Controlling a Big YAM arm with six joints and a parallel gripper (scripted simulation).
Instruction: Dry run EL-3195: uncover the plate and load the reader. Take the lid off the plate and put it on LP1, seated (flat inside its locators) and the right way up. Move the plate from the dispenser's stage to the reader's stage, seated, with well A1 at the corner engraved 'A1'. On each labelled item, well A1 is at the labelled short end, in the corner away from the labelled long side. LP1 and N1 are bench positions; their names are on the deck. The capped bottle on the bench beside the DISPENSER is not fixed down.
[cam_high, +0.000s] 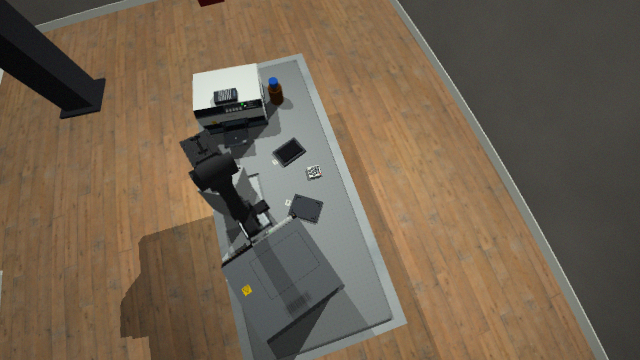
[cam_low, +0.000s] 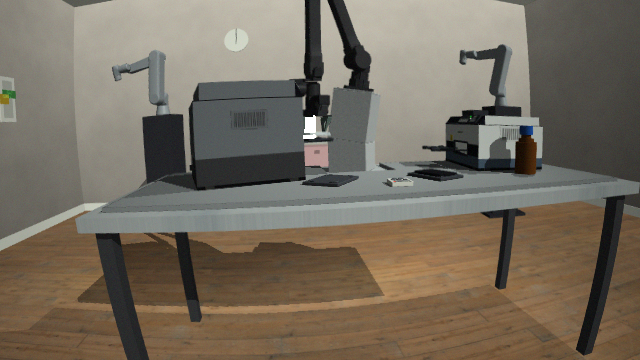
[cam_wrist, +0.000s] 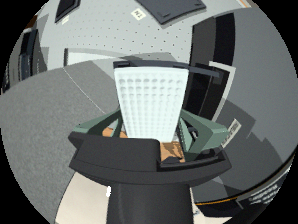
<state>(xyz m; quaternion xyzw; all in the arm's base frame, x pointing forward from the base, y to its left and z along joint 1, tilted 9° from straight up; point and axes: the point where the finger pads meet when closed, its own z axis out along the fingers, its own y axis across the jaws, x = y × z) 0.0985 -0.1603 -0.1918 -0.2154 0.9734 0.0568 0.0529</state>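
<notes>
Now: the lidded plate right at my hand. Round my hand: brown capped bottle: 20 cm ahead, 81 cm to the left, 4 cm below.
</notes>
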